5 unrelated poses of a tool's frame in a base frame.
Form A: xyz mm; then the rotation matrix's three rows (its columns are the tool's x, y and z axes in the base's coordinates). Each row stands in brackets.
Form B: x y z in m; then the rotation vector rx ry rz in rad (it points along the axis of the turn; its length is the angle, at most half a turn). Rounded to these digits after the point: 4 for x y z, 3 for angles. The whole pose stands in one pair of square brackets.
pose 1, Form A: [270.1, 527.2, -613.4], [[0.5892, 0.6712, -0.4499], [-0.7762, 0.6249, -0.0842], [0.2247, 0.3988, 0.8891]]
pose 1, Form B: [0.2701, 0.5272, -0.6134, 0.286, -0.399, -0.856]
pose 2, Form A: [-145.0, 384.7, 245.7], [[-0.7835, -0.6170, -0.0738], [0.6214, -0.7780, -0.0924], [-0.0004, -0.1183, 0.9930]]
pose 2, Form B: [-0.1450, 0.3847, 0.2457, -0.052, -0.146, 2.467]
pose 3, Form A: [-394.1, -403.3, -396.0], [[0.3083, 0.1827, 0.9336], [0.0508, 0.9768, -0.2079], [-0.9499, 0.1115, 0.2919]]
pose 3, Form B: [-0.3941, -0.4033, -0.3960, 0.213, 1.257, -0.088]
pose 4, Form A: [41.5, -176.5, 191.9], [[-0.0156, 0.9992, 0.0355], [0.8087, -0.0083, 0.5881], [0.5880, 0.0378, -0.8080]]
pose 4, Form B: [0.0415, -0.1765, 0.1919, -1.870, -1.878, -0.648]
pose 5, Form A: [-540.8, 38.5, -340.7], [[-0.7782, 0.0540, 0.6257], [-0.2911, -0.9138, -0.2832], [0.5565, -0.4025, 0.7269]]
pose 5, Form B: [-0.5408, 0.0385, -0.3407, -0.949, 0.550, -2.744]
